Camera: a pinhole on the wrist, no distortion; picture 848 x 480 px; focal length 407.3 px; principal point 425.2 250.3 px. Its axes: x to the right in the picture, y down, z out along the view. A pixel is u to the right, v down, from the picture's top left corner.
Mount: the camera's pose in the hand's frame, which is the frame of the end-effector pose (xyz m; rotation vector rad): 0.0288 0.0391 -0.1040 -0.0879 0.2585 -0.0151
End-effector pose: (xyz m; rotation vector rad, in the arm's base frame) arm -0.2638 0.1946 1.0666 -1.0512 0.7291 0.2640
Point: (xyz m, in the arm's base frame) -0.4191 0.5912 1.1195
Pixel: 27 448
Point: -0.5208 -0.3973 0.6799
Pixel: behind the camera
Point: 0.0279 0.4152 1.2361
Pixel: 361 27
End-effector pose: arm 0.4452 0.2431 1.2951 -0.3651 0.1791 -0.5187
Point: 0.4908 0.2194 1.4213
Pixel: 344 48
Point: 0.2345 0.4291 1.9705
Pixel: 63 37
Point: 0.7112 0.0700 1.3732
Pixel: 791 80
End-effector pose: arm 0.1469 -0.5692 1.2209 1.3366 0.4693 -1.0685
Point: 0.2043 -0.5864 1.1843
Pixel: 463 178
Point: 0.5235 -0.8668 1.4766
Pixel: outside the picture
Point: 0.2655 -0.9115 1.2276
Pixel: 460 317
